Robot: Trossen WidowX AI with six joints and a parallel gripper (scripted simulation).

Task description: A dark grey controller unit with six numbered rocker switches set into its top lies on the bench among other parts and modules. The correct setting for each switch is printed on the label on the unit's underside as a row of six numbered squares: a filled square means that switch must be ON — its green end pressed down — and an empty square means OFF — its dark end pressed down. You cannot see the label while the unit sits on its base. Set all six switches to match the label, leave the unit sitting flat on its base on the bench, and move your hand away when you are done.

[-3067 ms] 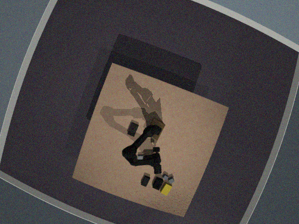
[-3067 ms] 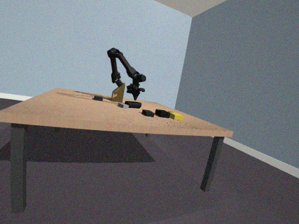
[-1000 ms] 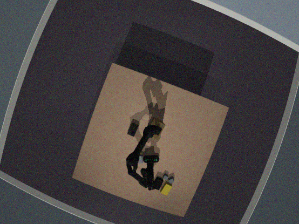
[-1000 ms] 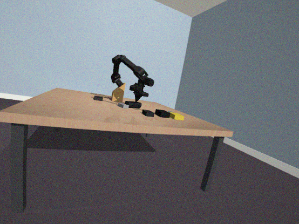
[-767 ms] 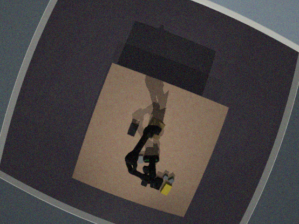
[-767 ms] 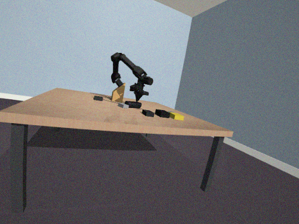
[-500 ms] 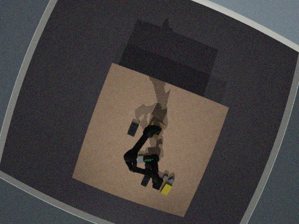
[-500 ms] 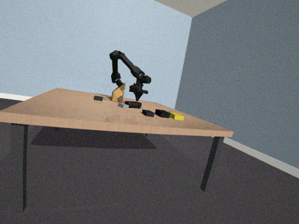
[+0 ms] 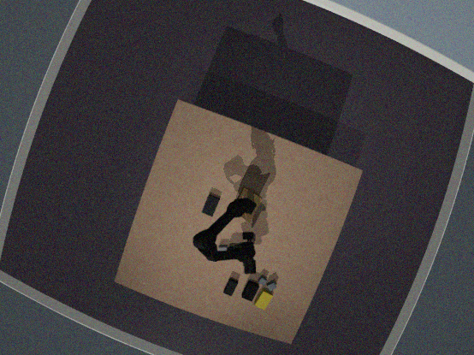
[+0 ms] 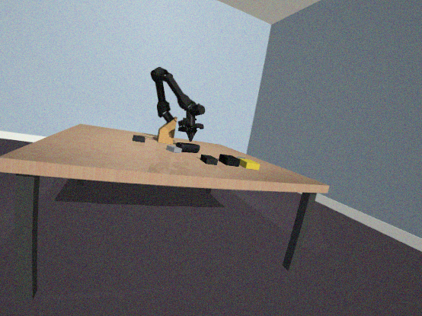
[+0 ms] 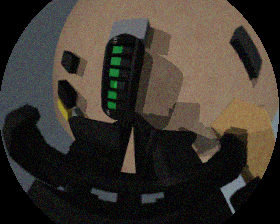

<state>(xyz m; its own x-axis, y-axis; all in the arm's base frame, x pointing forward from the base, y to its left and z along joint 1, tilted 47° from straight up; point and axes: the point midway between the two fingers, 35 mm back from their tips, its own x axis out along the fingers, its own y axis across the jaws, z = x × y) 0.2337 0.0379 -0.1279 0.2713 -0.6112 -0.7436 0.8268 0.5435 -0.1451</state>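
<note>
My gripper tip is 120 mm short of the light grey block, 110 mm to the left of it and 50 mm above it. Also, from my gripper tip: dark module: 320 mm to the right, 110 mm behind, 50 mm below; yellow block: 280 mm to the left, 280 mm ahead, 40 mm below.
</note>
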